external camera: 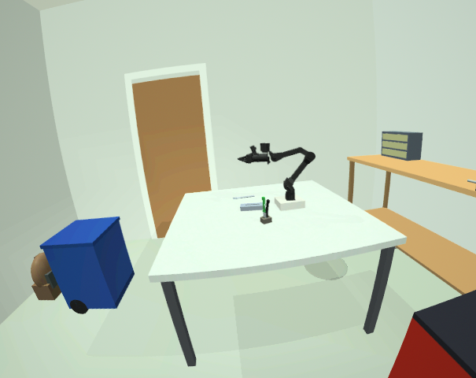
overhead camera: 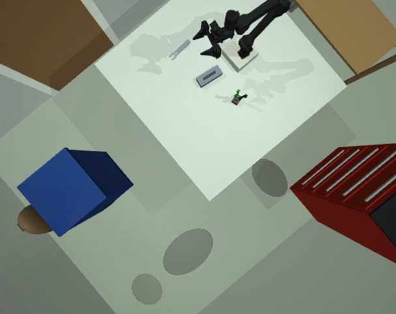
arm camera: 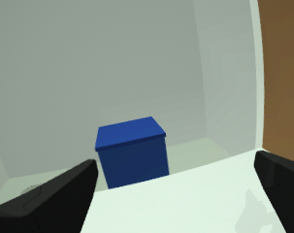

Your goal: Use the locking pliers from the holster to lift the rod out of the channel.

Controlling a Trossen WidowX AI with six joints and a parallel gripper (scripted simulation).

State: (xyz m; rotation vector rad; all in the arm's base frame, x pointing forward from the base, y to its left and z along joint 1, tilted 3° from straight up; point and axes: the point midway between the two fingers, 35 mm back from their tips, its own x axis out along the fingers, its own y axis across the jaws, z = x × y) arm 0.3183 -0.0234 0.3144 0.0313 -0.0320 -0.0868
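The brown holster lies 36 cm below my gripper tip, 29 cm to the left of it and 16 cm behind it. Round my gripper tip: grey channel block (35 cm below, 8 cm behind, 4 cm to the left); then flat grey wrench-like tool (36 cm below, 23 cm to the right, 3 cm ahead); then dark rod (36 cm below, 8 cm behind, 4 cm to the left).
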